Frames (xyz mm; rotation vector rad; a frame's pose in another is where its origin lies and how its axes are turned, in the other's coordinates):
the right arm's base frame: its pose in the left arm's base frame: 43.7 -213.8 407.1 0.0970 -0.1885 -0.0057
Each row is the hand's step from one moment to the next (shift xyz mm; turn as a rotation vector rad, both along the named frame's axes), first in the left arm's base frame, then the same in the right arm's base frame.
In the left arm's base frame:
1: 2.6 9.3 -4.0 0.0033 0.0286 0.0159
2: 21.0 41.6 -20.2 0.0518 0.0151 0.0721
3: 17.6 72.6 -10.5 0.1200 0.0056 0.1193
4: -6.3 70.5 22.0 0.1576 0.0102 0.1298
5: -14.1 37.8 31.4 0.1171 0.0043 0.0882
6: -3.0 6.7 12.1 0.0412 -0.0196 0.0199
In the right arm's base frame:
1: 1.7 8.9 -5.3 0.0058 0.0300 0.0122
2: 16.2 39.4 -27.7 0.0641 0.0218 0.0593
3: 14.3 71.2 -20.5 0.1401 0.0167 0.0936
4: -3.1 72.3 15.9 0.1789 0.0222 0.0964
5: -8.5 40.7 29.7 0.1314 0.0124 0.0639
6: -0.8 7.9 11.7 0.0445 -0.0177 0.0136

